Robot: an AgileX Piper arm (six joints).
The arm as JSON. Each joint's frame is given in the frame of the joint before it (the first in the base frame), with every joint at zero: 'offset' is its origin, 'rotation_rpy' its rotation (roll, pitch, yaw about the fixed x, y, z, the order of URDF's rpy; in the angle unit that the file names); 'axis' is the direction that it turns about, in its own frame. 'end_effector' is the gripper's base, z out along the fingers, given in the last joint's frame.
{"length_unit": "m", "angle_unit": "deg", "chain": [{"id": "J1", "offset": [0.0, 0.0, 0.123], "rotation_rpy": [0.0, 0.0, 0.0], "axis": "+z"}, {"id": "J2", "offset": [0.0, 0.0, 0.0], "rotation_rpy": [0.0, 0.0, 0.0], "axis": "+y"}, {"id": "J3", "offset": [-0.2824, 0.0, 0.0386], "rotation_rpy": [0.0, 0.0, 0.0], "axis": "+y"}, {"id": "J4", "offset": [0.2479, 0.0, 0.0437], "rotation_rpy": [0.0, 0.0, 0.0], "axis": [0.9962, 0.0, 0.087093]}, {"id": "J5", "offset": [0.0, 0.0, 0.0], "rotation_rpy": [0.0, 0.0, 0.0], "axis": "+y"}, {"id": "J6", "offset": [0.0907, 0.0, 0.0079], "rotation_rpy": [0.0, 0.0, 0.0], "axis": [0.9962, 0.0, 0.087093]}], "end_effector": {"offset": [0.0, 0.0, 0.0], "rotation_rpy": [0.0, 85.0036, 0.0]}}
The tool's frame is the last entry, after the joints.
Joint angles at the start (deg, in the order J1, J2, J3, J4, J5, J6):
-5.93, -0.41, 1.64, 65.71, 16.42, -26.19
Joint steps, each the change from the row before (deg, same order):
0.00, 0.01, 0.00, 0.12, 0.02, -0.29
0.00, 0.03, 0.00, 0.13, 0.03, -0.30
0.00, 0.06, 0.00, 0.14, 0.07, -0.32
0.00, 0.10, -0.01, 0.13, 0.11, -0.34
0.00, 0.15, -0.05, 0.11, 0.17, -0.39
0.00, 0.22, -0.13, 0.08, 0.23, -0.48
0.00, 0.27, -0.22, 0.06, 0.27, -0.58
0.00, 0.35, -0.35, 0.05, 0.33, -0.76
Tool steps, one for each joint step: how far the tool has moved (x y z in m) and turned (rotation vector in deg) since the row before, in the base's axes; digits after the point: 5 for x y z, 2 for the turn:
0.00001, 0.00005, 0.00003, -0.17, -0.04, 0.04
0.00003, 0.00006, 0.00001, -0.16, -0.02, 0.05
0.00005, 0.00012, -0.00004, -0.17, 0.02, 0.09
0.00009, 0.00017, -0.00005, -0.20, 0.07, 0.13
0.00011, 0.00025, 0.00009, -0.27, 0.09, 0.18
0.00013, 0.00032, 0.00044, -0.39, 0.09, 0.24
0.00014, 0.00037, 0.00089, -0.51, 0.05, 0.29
0.00015, 0.00045, 0.00154, -0.70, -0.01, 0.35

